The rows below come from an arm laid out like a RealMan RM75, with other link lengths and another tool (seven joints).
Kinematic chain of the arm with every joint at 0, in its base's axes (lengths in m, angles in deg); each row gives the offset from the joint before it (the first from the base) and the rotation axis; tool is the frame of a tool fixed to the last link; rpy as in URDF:
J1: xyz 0 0 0.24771 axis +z
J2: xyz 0 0 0 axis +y
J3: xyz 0 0 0.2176 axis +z
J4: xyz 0 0 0 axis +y
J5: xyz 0 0 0.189 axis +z
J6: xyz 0 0 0 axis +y
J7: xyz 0 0 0.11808 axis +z
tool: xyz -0.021 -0.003 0 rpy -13.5 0 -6.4
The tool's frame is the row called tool.
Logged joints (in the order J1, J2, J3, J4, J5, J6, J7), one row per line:
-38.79 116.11 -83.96 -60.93 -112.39 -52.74 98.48
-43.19 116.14 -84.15 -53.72 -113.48 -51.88 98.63
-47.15 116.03 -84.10 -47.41 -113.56 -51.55 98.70
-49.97 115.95 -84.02 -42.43 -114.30 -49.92 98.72
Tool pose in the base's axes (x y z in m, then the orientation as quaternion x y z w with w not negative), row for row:
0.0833 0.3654 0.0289 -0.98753 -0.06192 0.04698 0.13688
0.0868 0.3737 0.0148 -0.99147 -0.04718 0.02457 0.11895
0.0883 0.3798 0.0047 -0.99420 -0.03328 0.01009 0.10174
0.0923 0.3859 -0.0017 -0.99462 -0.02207 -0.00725 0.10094
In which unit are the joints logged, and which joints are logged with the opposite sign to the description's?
The joints are logged in degrees. Opposite sign: J1.
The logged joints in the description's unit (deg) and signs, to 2 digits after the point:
38.79 116.11 -83.96 -60.93 -112.39 -52.74 98.48
43.19 116.14 -84.15 -53.72 -113.48 -51.88 98.63
47.15 116.03 -84.10 -47.41 -113.56 -51.55 98.70
49.97 115.95 -84.02 -42.43 -114.30 -49.92 98.72

